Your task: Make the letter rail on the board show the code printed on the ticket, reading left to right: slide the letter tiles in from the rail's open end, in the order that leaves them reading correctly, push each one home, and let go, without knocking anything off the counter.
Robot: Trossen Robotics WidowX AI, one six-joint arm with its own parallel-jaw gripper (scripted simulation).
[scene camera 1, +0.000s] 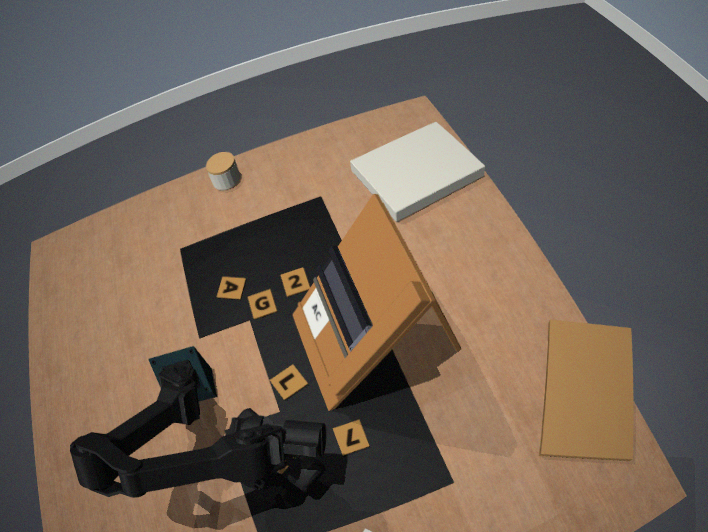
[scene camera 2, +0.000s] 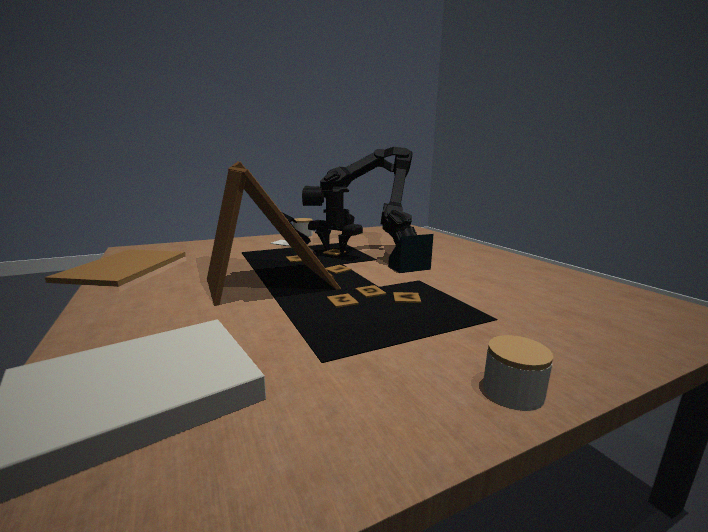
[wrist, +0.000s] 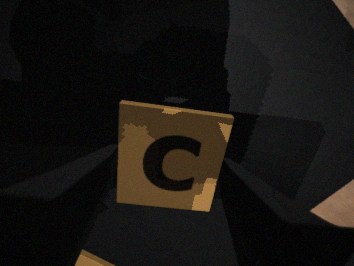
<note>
The pictures show: my gripper and a flat tan panel.
My gripper is seen too in scene camera 2 and in the wrist view.
</note>
